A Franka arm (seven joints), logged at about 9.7 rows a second.
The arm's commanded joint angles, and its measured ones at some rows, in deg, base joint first. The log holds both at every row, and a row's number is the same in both.
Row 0, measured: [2.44 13.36 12.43 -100.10 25.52 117.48 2.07]
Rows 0 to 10, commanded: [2.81 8.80 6.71 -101.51 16.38 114.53 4.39]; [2.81 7.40 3.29 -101.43 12.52 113.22 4.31]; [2.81 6.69 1.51 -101.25 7.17 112.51 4.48]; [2.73 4.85 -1.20 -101.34 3.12 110.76 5.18]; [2.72 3.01 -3.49 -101.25 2.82 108.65 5.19]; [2.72 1.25 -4.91 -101.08 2.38 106.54 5.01]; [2.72 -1.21 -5.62 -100.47 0.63 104.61 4.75]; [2.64 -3.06 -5.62 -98.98 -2.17 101.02 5.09]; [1.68 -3.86 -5.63 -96.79 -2.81 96.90 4.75]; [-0.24 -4.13 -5.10 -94.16 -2.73 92.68 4.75]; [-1.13 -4.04 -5.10 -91.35 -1.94 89.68 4.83]
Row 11, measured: [0.88 -4.25 -5.92 -94.37 -1.56 92.84 3.99]
